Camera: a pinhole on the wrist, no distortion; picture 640 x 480 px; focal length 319.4 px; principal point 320.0 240.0 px. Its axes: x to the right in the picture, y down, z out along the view. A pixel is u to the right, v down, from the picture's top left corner.
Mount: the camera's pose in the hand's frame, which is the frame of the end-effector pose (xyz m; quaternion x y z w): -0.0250 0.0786 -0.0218 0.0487 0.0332 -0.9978 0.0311
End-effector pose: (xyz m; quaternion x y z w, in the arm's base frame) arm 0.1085 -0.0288 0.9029 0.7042 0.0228 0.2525 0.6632
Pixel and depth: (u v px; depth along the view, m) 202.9 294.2 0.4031
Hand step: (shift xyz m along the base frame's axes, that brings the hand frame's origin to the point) 0.2293 -0.3254 0.0231
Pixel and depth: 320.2 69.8 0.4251
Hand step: 0.0067 -0.4448 0.2365
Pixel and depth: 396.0 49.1 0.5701
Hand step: -0.1049 -0.6405 0.2774
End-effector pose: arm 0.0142 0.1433 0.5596 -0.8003 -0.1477 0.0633 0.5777
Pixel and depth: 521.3 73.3 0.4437
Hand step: -0.4091 0.1804 -0.4038
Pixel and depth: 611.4 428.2 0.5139
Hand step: -0.6547 0.3048 0.0966
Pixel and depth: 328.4 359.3 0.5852
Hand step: -0.2549 0.5197 -0.0119
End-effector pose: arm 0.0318 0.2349 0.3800 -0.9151 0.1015 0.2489 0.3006
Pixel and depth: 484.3 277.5 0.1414
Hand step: -0.1534 0.0319 -0.0441
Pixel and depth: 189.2 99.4 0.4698
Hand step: -0.1841 0.0723 -0.5189
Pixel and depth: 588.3 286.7 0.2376
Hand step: -0.2895 0.1116 -0.0157
